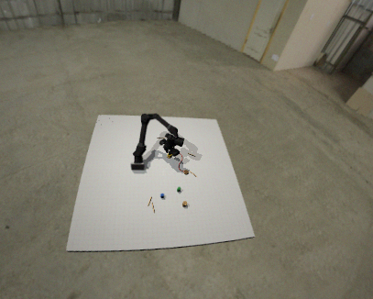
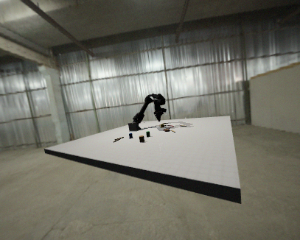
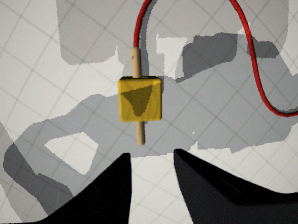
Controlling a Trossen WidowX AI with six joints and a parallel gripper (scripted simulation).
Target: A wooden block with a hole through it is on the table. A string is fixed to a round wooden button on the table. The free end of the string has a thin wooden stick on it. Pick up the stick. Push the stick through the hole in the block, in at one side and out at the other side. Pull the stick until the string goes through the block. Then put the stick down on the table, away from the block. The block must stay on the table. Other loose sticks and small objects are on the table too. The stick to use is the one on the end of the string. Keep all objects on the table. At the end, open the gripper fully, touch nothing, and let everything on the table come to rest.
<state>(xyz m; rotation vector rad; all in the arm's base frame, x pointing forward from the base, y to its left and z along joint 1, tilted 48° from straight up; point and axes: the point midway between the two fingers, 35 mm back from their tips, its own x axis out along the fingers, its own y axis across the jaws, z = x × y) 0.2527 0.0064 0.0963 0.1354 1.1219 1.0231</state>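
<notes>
Right now the yellowish block is 50 mm below my gripper tip, 20 mm to the left of it and 20 mm ahead of it. The rest, counted from my gripper tip: green piece: 320 mm to the right, 50 mm below, 50 mm ahead; round wooden button: 160 mm to the right, 140 mm ahead, 60 mm below; thin wooden stick: 50 mm below, 30 mm to the left, 30 mm ahead.
</notes>
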